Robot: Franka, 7 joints.
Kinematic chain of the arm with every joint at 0, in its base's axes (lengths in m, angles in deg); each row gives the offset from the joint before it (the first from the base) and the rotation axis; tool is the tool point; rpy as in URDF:
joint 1: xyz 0 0 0.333 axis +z
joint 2: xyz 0 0 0 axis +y
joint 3: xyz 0 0 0.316 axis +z
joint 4: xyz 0.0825 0 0 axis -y
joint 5: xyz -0.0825 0 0.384 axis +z
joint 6: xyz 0 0 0 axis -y
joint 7: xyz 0.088 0 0 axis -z
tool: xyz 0 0 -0.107 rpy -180 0 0
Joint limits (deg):
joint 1: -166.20..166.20
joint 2: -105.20..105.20
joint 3: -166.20..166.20
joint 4: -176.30..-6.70
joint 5: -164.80..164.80
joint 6: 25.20..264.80
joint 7: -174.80..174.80
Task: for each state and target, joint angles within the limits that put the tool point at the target. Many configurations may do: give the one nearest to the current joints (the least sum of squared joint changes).
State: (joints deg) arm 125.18 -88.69 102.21 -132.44 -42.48 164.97 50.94
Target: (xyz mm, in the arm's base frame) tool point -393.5 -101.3 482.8
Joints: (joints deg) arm 116.16 -92.69 67.06 -151.54 -41.26 153.77 50.94
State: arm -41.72 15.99 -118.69 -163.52 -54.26 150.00 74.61
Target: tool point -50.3 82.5 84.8
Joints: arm -65.88 -21.43 -165.77 -176.30 -57.24 124.42 74.61
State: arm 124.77 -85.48 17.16 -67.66 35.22 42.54 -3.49
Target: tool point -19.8 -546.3 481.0
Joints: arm 123.89 -105.20 40.23 -74.17 37.64 27.59 -3.49
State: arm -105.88 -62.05 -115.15 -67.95 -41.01 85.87 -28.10
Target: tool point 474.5 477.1 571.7
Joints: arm -153.16 -35.18 -138.49 -53.34 -46.79 67.71 -28.10
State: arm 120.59 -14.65 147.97 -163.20 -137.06 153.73 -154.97
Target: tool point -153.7 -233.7 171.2
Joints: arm 101.39 1.47 129.59 -164.12 -139.67 156.41 -154.97
